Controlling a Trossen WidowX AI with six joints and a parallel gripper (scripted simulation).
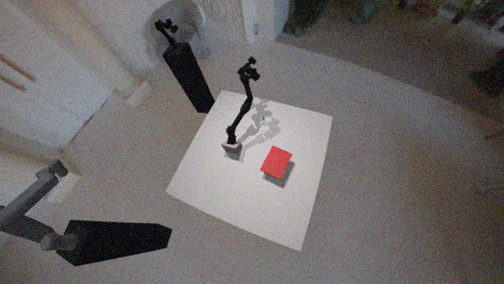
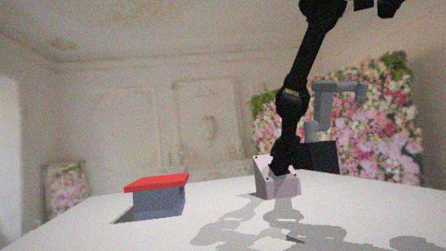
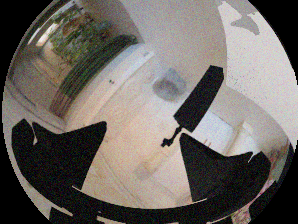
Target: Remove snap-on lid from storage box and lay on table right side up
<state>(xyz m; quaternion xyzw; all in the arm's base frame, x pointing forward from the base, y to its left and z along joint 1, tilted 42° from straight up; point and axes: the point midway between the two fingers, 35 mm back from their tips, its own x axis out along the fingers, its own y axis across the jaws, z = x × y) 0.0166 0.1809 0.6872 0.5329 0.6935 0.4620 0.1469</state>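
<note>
My gripper tip is 73 cm to the left of the red lid, 40 cm short of it and 37 cm above it. Round my gripper tip: storage box: 73 cm to the right, 43 cm below, 40 cm ahead.
</note>
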